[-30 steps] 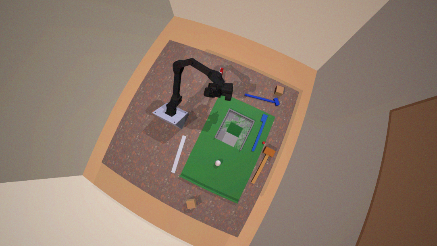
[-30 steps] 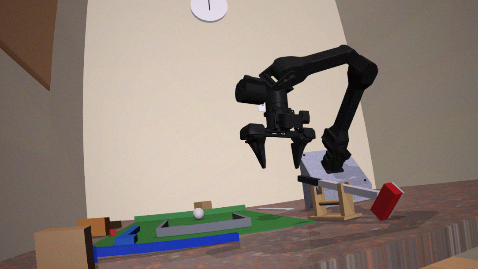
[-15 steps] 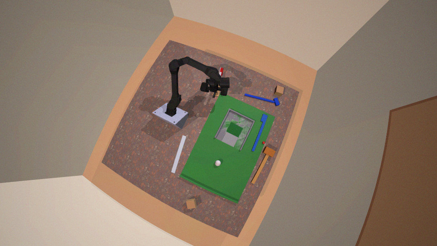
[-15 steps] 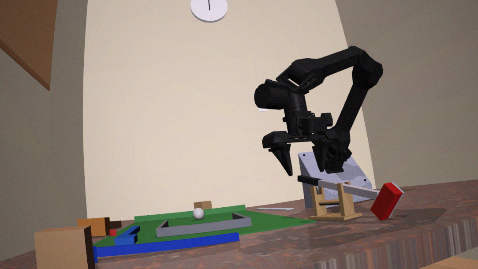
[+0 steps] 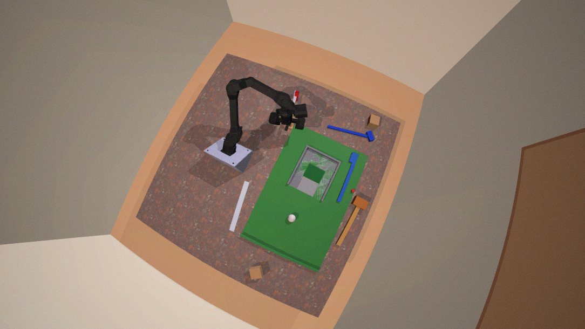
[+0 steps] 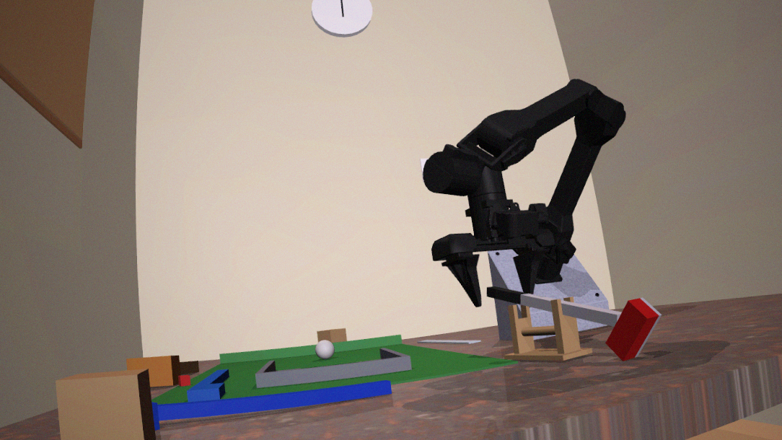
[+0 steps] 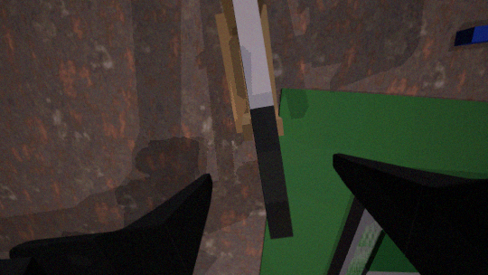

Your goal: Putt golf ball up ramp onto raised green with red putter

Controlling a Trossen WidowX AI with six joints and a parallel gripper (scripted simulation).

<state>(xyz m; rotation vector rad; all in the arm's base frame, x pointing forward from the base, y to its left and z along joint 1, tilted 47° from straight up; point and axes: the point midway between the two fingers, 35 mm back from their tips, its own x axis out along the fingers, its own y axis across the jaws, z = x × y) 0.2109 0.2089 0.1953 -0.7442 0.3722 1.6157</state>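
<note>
My gripper tip is now 20 mm past the wooden stand, 70 mm to the right of it and 40 mm above it. Also, from my gripper tip: green mat (270 mm ahead, 300 mm to the right, 80 mm below); then white golf ball (250 mm ahead, 440 mm to the right, 60 mm below); then red putter (30 mm behind, 110 mm to the left, 20 mm below).
</note>
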